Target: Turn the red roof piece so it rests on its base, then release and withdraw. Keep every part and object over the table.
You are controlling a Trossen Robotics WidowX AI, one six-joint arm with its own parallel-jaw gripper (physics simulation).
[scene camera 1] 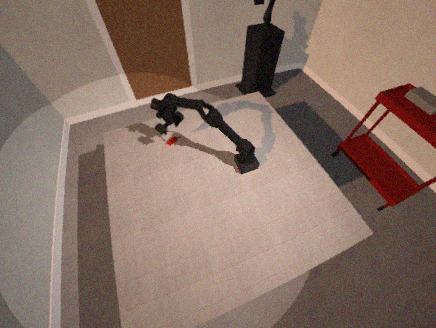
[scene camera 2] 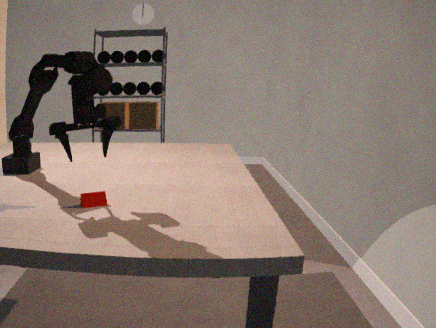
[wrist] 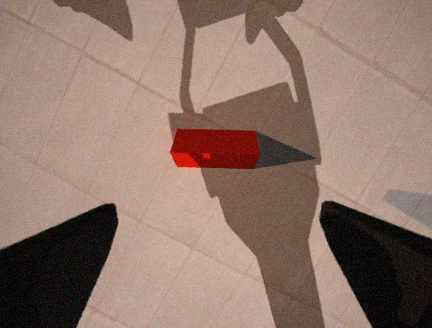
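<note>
The red roof piece (scene camera 1: 172, 141) (scene camera 2: 93, 199) (wrist: 216, 141) lies on the pale table top (scene camera 1: 200, 225) (scene camera 2: 200, 175) (wrist: 60, 190). In the wrist view two long red faces meet along a raised edge running left to right, and a dark pointed shadow falls at its right end. Which face is underneath is hidden. My gripper (scene camera 1: 169, 131) (scene camera 2: 88, 158) (wrist: 220, 212) is open and empty, pointing down above the table and apart from the piece. In the wrist view the piece shows beyond the fingertips, between their left and right positions.
The arm's base (scene camera 1: 246, 164) (scene camera 2: 21, 163) stands on the table. The piece lies toward the table's far left side in scene camera 1. Off the table are a red cart (scene camera 1: 380, 170), a black pedestal (scene camera 1: 262, 57) and a shelf rack (scene camera 2: 163, 112).
</note>
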